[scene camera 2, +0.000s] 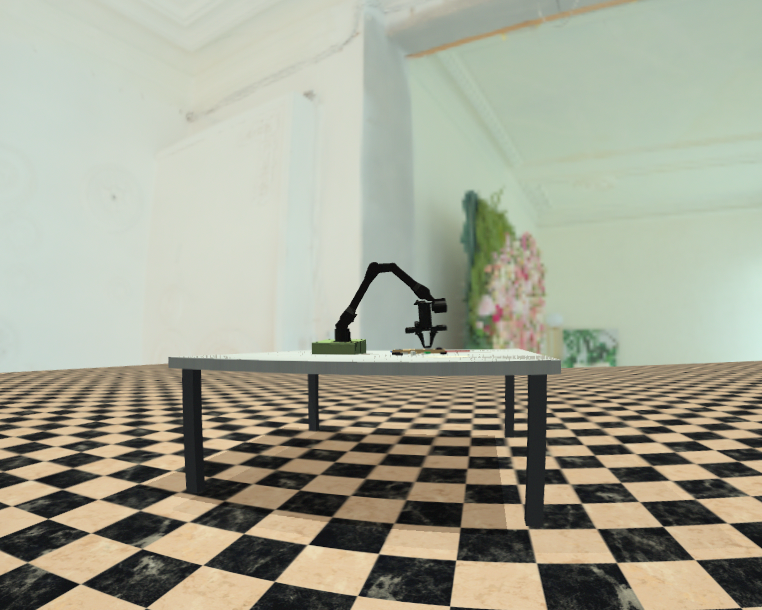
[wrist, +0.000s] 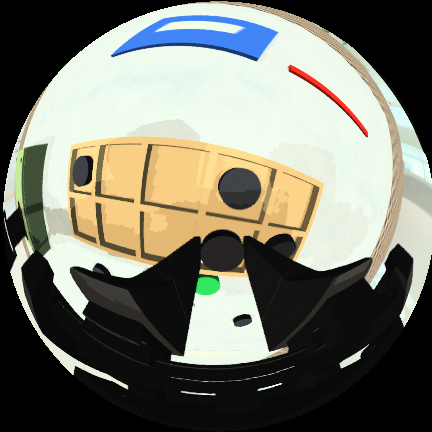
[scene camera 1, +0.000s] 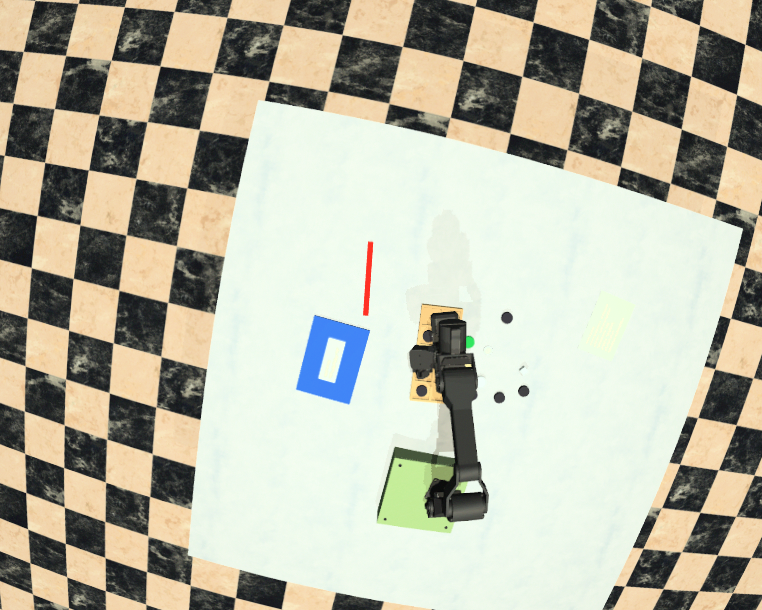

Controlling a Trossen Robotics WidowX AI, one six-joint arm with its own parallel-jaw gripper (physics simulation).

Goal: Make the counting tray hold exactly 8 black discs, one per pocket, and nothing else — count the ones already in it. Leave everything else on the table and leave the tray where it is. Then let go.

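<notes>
The wooden counting tray (scene camera 1: 424, 310) (wrist: 172, 172) has two rows of pockets. Three black discs lie in it: one disc (scene camera 1: 421, 390) (wrist: 83, 171) in a far-left pocket of the wrist view, one (scene camera 1: 427, 335) (wrist: 240, 188) right of the middle, and one (wrist: 281, 246) in the near row at the right, partly behind a finger. My gripper (scene camera 2: 428, 346) (wrist: 221, 241) is shut on a black disc (wrist: 222, 251), over the tray's near row. The arm hides part of the tray in scene camera 1. Loose black discs (scene camera 1: 506, 317) (scene camera 1: 498, 397) (scene camera 1: 523, 391) lie to the right.
A green disc (scene camera 1: 469, 342) (wrist: 207, 285) lies close beside the tray. A pale disc (scene camera 1: 488, 349) lies right of it. A blue frame (scene camera 1: 309, 356) (wrist: 135, 42) and a red stick (scene camera 1: 367, 278) (wrist: 332, 95) lie left. A green box (scene camera 1: 406, 496) (scene camera 2: 333, 347) stands near the arm's base.
</notes>
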